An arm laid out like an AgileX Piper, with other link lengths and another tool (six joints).
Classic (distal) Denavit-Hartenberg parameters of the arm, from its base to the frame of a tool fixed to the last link. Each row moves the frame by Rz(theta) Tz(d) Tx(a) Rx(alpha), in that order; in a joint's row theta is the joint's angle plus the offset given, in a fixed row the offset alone. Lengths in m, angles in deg.
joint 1: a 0  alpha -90  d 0.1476  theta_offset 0
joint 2: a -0.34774  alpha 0  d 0  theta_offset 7.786
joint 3: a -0.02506  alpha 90  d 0  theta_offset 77.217
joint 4: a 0  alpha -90  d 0.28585  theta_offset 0
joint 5: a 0  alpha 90  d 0  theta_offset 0
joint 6: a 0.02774  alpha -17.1  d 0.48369  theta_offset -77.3
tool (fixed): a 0  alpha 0  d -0.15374  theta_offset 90
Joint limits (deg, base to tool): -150..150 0..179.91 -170..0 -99.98..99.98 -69.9..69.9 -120..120
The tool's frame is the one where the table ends.
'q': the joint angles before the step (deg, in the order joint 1, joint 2, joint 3, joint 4, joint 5, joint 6). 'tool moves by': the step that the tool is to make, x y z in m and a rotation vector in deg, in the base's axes. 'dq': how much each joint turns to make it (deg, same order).
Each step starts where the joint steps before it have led.
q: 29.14 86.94 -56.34 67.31 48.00 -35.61
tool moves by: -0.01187 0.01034 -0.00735 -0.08 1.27 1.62
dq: 1.41 1.02 0.00 0.47 0.45 -0.08
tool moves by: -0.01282 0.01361 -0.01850 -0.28 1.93 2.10
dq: 1.62 2.55 0.34 1.60 0.33 -1.74
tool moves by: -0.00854 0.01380 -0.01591 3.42 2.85 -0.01
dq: 0.24 2.74 3.43 9.04 0.53 -7.90
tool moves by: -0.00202 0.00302 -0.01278 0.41 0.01 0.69
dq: 0.05 1.66 1.34 2.72 0.14 -4.34
